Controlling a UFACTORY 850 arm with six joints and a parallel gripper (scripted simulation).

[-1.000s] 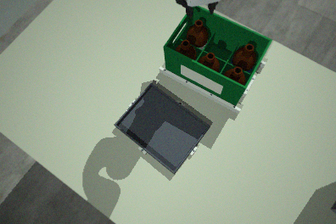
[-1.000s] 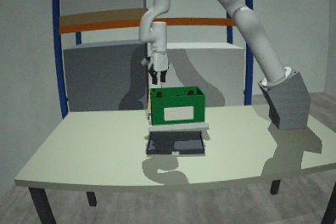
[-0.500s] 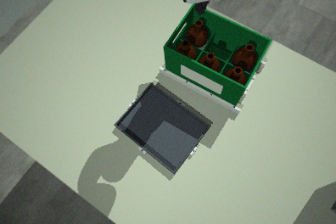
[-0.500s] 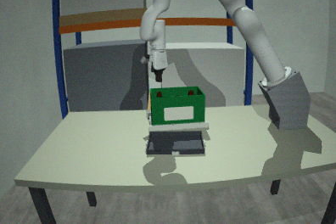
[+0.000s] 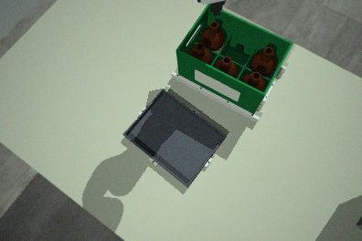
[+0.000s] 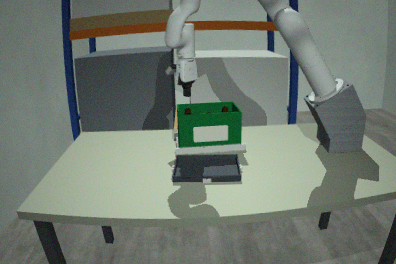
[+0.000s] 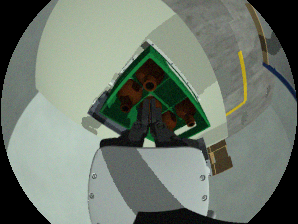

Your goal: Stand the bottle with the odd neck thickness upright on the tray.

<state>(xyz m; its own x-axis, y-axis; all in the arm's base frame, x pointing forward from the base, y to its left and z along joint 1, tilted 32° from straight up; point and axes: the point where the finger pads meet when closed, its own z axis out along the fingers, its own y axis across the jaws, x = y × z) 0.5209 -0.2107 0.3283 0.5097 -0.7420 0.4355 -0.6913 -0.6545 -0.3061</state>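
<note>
Right now the green crate is 8 cm behind my hand, 6 cm to the left of it and 16 cm below it. Also, from my hand: dark grey tray (32 cm to the left, 23 cm below).
</note>
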